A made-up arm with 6 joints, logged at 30 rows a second.
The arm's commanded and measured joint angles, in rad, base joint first. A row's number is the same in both.
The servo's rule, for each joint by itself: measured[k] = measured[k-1] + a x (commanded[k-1-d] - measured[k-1]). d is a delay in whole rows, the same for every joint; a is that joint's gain. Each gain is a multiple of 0.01, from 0.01 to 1. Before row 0 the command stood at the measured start. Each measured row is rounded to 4 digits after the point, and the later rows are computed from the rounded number. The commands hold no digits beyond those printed.
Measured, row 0:
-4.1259, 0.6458, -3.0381, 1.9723, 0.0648, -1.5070
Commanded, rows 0 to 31:
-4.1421, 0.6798, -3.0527, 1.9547, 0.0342, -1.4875
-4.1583, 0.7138, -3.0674, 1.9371, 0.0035, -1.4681
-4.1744, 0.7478, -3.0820, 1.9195, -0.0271, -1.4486
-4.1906, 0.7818, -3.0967, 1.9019, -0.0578, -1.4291
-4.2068, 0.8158, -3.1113, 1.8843, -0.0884, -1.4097
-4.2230, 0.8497, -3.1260, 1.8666, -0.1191, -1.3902
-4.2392, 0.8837, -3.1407, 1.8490, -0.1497, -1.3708
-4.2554, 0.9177, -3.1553, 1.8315, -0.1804, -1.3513
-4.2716, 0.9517, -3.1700, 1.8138, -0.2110, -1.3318
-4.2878, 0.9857, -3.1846, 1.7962, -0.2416, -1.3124
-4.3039, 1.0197, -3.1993, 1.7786, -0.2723, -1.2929
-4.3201, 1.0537, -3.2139, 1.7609, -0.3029, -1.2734
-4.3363, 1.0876, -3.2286, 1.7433, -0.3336, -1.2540
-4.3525, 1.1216, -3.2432, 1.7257, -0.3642, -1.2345
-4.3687, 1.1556, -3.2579, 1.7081, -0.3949, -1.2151
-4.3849, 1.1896, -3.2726, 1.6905, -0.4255, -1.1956
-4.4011, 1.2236, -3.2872, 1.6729, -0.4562, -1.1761
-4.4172, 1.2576, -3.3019, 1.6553, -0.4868, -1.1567
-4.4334, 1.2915, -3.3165, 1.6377, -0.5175, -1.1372
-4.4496, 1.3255, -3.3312, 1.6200, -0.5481, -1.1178
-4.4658, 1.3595, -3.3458, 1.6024, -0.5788, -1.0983
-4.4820, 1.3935, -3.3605, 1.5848, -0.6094, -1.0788
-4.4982, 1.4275, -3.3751, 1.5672, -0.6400, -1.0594
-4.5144, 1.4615, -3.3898, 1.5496, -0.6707, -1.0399
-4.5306, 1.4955, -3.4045, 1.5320, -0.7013, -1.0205
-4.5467, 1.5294, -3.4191, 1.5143, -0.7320, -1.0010
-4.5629, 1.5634, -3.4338, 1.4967, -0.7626, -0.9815
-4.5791, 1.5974, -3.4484, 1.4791, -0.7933, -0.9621
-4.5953, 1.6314, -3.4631, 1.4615, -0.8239, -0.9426
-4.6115, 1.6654, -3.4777, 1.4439, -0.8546, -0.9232
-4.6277, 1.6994, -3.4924, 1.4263, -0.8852, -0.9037
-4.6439, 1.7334, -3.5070, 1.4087, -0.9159, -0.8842
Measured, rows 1 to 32:
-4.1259, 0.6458, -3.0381, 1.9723, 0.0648, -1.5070
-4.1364, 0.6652, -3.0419, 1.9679, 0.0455, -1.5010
-4.1506, 0.6929, -3.0485, 1.9602, 0.0190, -1.4908
-4.1661, 0.7242, -3.0572, 1.9500, -0.0100, -1.4777
-4.1820, 0.7570, -3.0675, 1.9380, -0.0401, -1.4626
-4.1981, 0.7905, -3.0789, 1.9246, -0.0705, -1.4462
-4.2143, 0.8242, -3.0911, 1.9101, -0.1011, -1.4288
-4.2305, 0.8581, -3.1040, 1.8948, -0.1317, -1.4108
-4.2467, 0.8921, -3.1173, 1.8790, -0.1624, -1.3924
-4.2629, 0.9261, -3.1310, 1.8627, -0.1930, -1.3736
-4.2791, 0.9601, -3.1449, 1.8461, -0.2236, -1.3546
-4.2952, 0.9941, -3.1590, 1.8292, -0.2543, -1.3355
-4.3114, 1.0281, -3.1733, 1.8121, -0.2849, -1.3162
-4.3276, 1.0620, -3.1877, 1.7949, -0.3156, -1.2969
-4.3438, 1.0960, -3.2021, 1.7776, -0.3462, -1.2776
-4.3600, 1.1300, -3.2166, 1.7602, -0.3769, -1.2582
-4.3762, 1.1640, -3.2312, 1.7428, -0.4075, -1.2388
-4.3924, 1.1980, -3.2458, 1.7253, -0.4382, -1.2194
-4.4085, 1.2320, -3.2604, 1.7078, -0.4688, -1.2000
-4.4247, 1.2659, -3.2750, 1.6903, -0.4995, -1.1805
-4.4409, 1.2999, -3.2896, 1.6727, -0.5301, -1.1611
-4.4571, 1.3339, -3.3042, 1.6551, -0.5608, -1.1416
-4.4733, 1.3679, -3.3188, 1.6375, -0.5914, -1.1221
-4.4895, 1.4019, -3.3334, 1.6199, -0.6220, -1.1027
-4.5057, 1.4359, -3.3481, 1.6023, -0.6527, -1.0832
-4.5219, 1.4699, -3.3628, 1.5847, -0.6833, -1.0638
-4.5380, 1.5038, -3.3774, 1.5671, -0.7140, -1.0443
-4.5542, 1.5378, -3.3921, 1.5495, -0.7446, -1.0248
-4.5704, 1.5718, -3.4067, 1.5319, -0.7753, -1.0054
-4.5866, 1.6058, -3.4214, 1.5143, -0.8059, -0.9859
-4.6028, 1.6398, -3.4360, 1.4967, -0.8366, -0.9665
-4.6190, 1.6738, -3.4507, 1.4791, -0.8672, -0.9470
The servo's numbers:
d 1
a 0.65 0.57 0.26 0.25 0.63 0.31

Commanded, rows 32 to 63:
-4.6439, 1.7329, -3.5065, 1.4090, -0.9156, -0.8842
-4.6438, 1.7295, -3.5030, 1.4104, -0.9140, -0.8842
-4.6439, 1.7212, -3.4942, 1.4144, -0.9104, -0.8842
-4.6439, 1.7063, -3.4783, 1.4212, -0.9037, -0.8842
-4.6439, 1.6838, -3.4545, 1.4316, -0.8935, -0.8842
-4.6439, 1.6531, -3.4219, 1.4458, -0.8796, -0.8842
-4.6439, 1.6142, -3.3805, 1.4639, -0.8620, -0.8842
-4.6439, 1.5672, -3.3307, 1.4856, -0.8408, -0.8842
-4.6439, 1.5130, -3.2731, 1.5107, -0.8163, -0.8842
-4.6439, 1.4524, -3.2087, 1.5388, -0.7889, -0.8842
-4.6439, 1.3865, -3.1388, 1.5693, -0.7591, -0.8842
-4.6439, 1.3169, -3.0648, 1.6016, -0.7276, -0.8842
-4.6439, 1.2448, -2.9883, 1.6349, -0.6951, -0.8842
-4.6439, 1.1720, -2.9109, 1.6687, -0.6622, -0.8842
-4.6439, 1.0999, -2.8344, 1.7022, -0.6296, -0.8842
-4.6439, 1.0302, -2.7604, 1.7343, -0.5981, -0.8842
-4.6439, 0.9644, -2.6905, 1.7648, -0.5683, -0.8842
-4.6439, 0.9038, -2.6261, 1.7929, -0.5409, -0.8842
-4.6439, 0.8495, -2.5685, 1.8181, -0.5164, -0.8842
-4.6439, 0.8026, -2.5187, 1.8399, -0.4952, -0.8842
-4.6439, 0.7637, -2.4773, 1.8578, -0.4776, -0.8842
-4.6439, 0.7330, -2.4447, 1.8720, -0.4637, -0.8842
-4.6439, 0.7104, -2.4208, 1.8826, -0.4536, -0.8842
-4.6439, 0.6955, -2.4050, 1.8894, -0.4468, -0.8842
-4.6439, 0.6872, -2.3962, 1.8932, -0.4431, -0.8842
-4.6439, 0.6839, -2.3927, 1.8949, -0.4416, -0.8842
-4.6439, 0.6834, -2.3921, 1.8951, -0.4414, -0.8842
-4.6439, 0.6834, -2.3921, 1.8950, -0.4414, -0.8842
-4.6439, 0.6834, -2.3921, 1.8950, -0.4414, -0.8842
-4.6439, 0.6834, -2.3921, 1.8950, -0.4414, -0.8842
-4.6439, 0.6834, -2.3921, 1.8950, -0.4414, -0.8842
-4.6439, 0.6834, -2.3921, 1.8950, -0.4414, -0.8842
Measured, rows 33 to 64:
-4.6352, 1.7078, -3.4653, 1.4615, -0.8979, -0.9275
-4.6409, 1.7221, -3.4760, 1.4484, -0.9091, -0.9141
-4.6428, 1.7263, -3.4830, 1.4389, -0.9122, -0.9048
-4.6435, 1.7234, -3.4859, 1.4328, -0.9111, -0.8984
-4.6438, 1.7137, -3.4839, 1.4299, -0.9064, -0.8940
-4.6439, 1.6967, -3.4763, 1.4303, -0.8983, -0.8910
-4.6439, 1.6718, -3.4622, 1.4342, -0.8865, -0.8889
-4.6439, 1.6390, -3.4410, 1.4416, -0.8711, -0.8874
-4.6439, 1.5981, -3.4123, 1.4526, -0.8520, -0.8864
-4.6439, 1.5496, -3.3761, 1.4671, -0.8295, -0.8857
-4.6439, 1.4942, -3.3326, 1.4850, -0.8039, -0.8852
-4.6439, 1.4328, -3.2822, 1.5061, -0.7757, -0.8849
-4.6439, 1.3667, -3.2257, 1.5300, -0.7454, -0.8847
-4.6439, 1.2972, -3.1640, 1.5562, -0.7137, -0.8845
-4.6439, 1.2258, -3.0982, 1.5843, -0.6813, -0.8844
-4.6439, 1.1540, -3.0296, 1.6138, -0.6487, -0.8843
-4.6439, 1.0834, -2.9596, 1.6439, -0.6168, -0.8843
-4.6439, 1.0156, -2.8896, 1.6741, -0.5862, -0.8843
-4.6439, 0.9519, -2.8211, 1.7038, -0.5577, -0.8843
-4.6439, 0.8935, -2.7554, 1.7324, -0.5317, -0.8843
-4.6439, 0.8417, -2.6939, 1.7593, -0.5087, -0.8843
-4.6439, 0.7972, -2.6376, 1.7839, -0.4891, -0.8843
-4.6439, 0.7606, -2.5874, 1.8059, -0.4731, -0.8843
-4.6439, 0.7320, -2.5441, 1.8251, -0.4608, -0.8843
-4.6439, 0.7112, -2.5079, 1.8412, -0.4520, -0.8843
-4.6439, 0.6975, -2.4789, 1.8542, -0.4464, -0.8843
-4.6439, 0.6897, -2.4565, 1.8644, -0.4434, -0.8843
-4.6439, 0.6861, -2.4398, 1.8721, -0.4421, -0.8843
-4.6439, 0.6846, -2.4274, 1.8778, -0.4417, -0.8843
-4.6439, 0.6839, -2.4182, 1.8821, -0.4415, -0.8843
-4.6439, 0.6836, -2.4114, 1.8853, -0.4414, -0.8843
-4.6439, 0.6835, -2.4064, 1.8877, -0.4414, -0.8843

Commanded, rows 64 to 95:
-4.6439, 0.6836, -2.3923, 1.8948, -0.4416, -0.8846
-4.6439, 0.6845, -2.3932, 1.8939, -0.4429, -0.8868
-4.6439, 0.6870, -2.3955, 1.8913, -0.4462, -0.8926
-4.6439, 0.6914, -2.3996, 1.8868, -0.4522, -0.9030
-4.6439, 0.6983, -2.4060, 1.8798, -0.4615, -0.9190
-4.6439, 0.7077, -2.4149, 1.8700, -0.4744, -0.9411
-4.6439, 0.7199, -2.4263, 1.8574, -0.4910, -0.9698
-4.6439, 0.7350, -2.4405, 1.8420, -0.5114, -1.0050
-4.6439, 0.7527, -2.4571, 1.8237, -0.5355, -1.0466
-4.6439, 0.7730, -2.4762, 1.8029, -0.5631, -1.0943
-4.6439, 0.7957, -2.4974, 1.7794, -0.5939, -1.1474
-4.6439, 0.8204, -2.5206, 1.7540, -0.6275, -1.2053
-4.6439, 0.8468, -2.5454, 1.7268, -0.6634, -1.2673
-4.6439, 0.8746, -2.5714, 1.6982, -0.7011, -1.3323
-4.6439, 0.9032, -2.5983, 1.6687, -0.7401, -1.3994
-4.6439, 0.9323, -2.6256, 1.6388, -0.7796, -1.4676
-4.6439, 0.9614, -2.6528, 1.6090, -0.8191, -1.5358
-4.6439, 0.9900, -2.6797, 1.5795, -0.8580, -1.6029
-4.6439, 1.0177, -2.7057, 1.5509, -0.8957, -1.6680
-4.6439, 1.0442, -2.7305, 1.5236, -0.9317, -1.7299
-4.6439, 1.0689, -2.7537, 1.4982, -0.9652, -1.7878
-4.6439, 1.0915, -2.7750, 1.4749, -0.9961, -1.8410
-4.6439, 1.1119, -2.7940, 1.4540, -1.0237, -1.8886
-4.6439, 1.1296, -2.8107, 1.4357, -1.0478, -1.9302
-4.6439, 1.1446, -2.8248, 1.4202, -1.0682, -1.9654
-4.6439, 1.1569, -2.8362, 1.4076, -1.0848, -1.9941
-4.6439, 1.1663, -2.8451, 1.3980, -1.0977, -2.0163
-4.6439, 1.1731, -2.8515, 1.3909, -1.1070, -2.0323
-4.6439, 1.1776, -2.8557, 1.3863, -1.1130, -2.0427
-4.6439, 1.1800, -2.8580, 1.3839, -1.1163, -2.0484
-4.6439, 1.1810, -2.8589, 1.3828, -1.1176, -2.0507
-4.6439, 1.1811, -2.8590, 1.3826, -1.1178, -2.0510
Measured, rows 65 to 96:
-4.6439, 0.6834, -2.4027, 1.8895, -0.4414, -0.8843
-4.6439, 0.6835, -2.4000, 1.8908, -0.4415, -0.8844
-4.6439, 0.6841, -2.3982, 1.8916, -0.4424, -0.8851
-4.6439, 0.6858, -2.3975, 1.8915, -0.4448, -0.8874
-4.6439, 0.6890, -2.3980, 1.8903, -0.4495, -0.8922
-4.6439, 0.6943, -2.4001, 1.8877, -0.4571, -0.9005
-4.6439, 0.7019, -2.4039, 1.8833, -0.4680, -0.9131
-4.6439, 0.7122, -2.4097, 1.8768, -0.4825, -0.9307
-4.6439, 0.7252, -2.4177, 1.8681, -0.5007, -0.9537
-4.6439, 0.7409, -2.4279, 1.8570, -0.5226, -0.9825
-4.6439, 0.7592, -2.4405, 1.8435, -0.5481, -1.0172
-4.6439, 0.7800, -2.4553, 1.8275, -0.5770, -1.0576
-4.6439, 0.8030, -2.4723, 1.8091, -0.6088, -1.1034
-4.6439, 0.8280, -2.4913, 1.7885, -0.6432, -1.1542
-4.6439, 0.8546, -2.5121, 1.7659, -0.6797, -1.2094
-4.6439, 0.8823, -2.5345, 1.7416, -0.7178, -1.2683
-4.6439, 0.9108, -2.5582, 1.7159, -0.7567, -1.3301
-4.6439, 0.9396, -2.5828, 1.6892, -0.7960, -1.3939
-4.6439, 0.9683, -2.6080, 1.6618, -0.8351, -1.4587
-4.6439, 0.9965, -2.6334, 1.6341, -0.8733, -1.5236
-4.6439, 1.0237, -2.6586, 1.6065, -0.9101, -1.5876
-4.6439, 1.0495, -2.6833, 1.5794, -0.9448, -1.6497
-4.6439, 1.0734, -2.7071, 1.5533, -0.9771, -1.7090
-4.6439, 1.0953, -2.7297, 1.5285, -1.0065, -1.7647
-4.6439, 1.1149, -2.7508, 1.5053, -1.0325, -1.8160
-4.6439, 1.1318, -2.7700, 1.4840, -1.0550, -1.8623
-4.6439, 1.1461, -2.7872, 1.4649, -1.0738, -1.9032
-4.6439, 1.1576, -2.8023, 1.4482, -1.0889, -1.9383
-4.6439, 1.1664, -2.8151, 1.4339, -1.1003, -1.9674
-4.6439, 1.1728, -2.8257, 1.4220, -1.1083, -1.9907
-4.6439, 1.1769, -2.8341, 1.4125, -1.1133, -2.0086
-4.6439, 1.1792, -2.8405, 1.4051, -1.1160, -2.0217

